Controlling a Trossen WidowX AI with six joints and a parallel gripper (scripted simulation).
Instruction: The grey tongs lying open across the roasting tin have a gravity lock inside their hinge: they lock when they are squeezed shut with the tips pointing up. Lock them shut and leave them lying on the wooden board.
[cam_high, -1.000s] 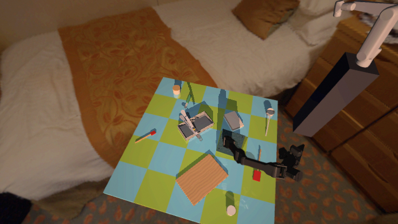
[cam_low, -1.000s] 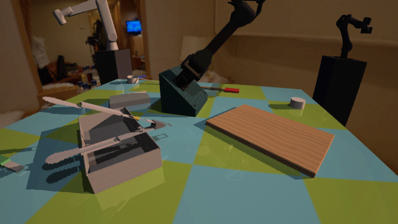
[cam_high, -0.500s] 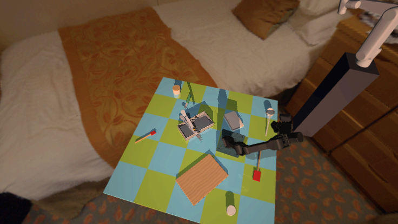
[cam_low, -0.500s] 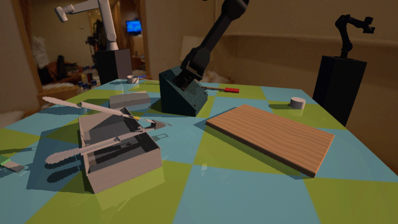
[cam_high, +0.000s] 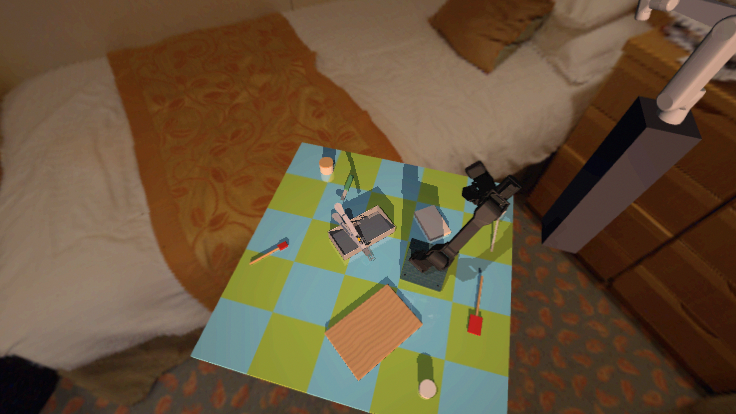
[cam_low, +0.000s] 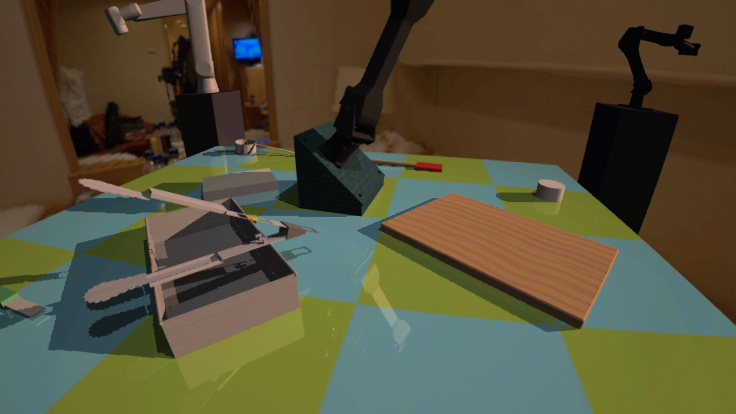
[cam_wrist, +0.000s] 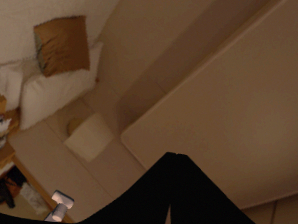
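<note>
The grey roasting tin is 54 cm below my gripper tip, 43 cm ahead of it and 10 cm to the left of it. From my gripper tip the other things lie so: red-headed spatula 56 cm below, 32 cm to the left, 19 cm behind; wooden board 56 cm below, 54 cm to the left, 23 cm ahead; flat box 55 cm below, 9 cm ahead, 7 cm to the right.
</note>
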